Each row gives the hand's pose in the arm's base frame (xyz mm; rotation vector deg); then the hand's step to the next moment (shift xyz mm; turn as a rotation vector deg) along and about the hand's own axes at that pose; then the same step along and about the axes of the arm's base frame.
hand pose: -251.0 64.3 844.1 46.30 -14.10 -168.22
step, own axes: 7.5 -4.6 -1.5 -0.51 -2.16 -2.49
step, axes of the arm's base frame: -5.8 3.4 -5.8 1.63 1.86 -2.24
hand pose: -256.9 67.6 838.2 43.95 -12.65 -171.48
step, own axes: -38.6 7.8 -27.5 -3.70 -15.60 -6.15
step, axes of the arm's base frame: 47.1 -8.2 -4.3 6.09 14.93 -5.89
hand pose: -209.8 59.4 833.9 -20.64 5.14 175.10
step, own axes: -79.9 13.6 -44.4 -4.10 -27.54 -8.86
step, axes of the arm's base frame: 86.8 -20.9 -23.7 7.93 26.63 -9.03
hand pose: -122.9 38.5 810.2 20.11 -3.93 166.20
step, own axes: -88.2 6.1 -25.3 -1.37 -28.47 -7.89
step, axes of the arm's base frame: 76.4 -22.6 -45.9 5.77 28.04 -7.42
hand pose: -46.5 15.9 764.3 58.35 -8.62 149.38
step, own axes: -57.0 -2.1 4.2 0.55 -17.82 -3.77
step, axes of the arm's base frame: 42.6 -14.4 -35.4 3.39 17.68 -2.83
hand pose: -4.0 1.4 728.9 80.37 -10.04 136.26
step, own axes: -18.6 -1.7 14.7 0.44 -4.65 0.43
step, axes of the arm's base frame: 20.7 -7.4 -8.9 1.91 4.28 0.22
